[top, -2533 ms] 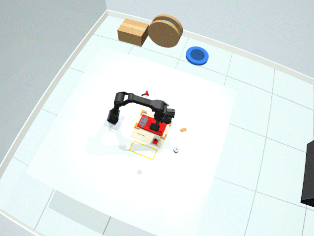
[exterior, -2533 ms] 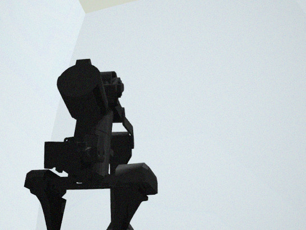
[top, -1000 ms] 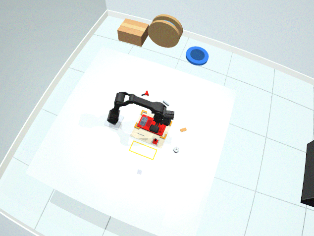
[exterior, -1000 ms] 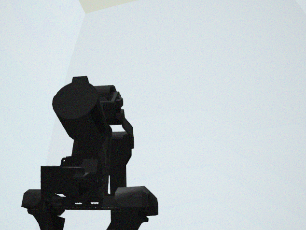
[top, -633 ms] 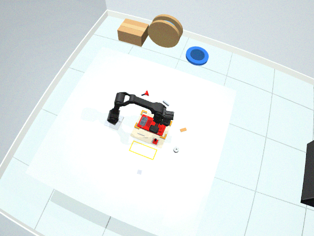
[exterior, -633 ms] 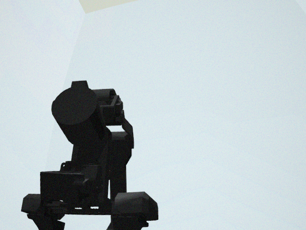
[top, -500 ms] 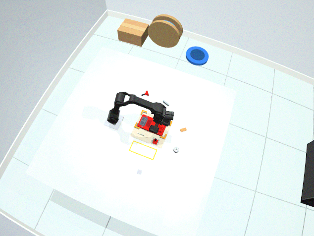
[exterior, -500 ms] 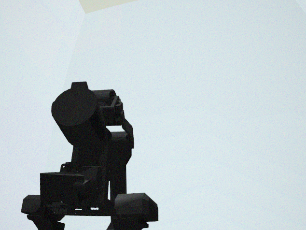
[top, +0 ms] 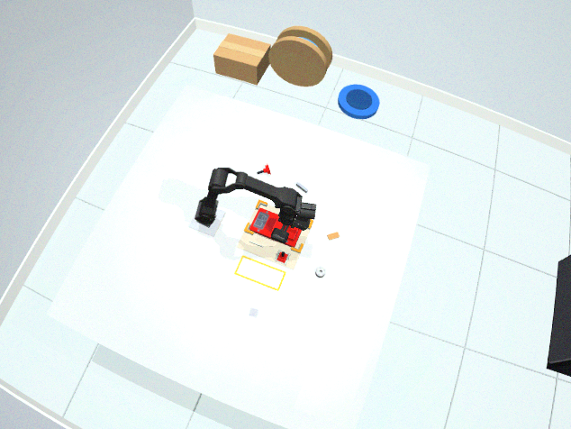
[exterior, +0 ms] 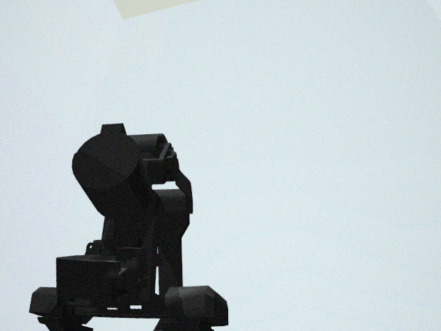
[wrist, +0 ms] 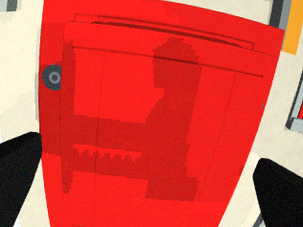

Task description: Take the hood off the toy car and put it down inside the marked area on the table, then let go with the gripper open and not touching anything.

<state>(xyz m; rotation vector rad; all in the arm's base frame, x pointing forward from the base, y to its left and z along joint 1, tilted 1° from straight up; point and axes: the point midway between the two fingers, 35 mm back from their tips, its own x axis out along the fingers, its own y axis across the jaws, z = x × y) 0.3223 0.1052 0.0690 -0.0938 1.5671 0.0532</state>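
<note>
Right now my gripper tip is 10 mm above the red hood.
</note>
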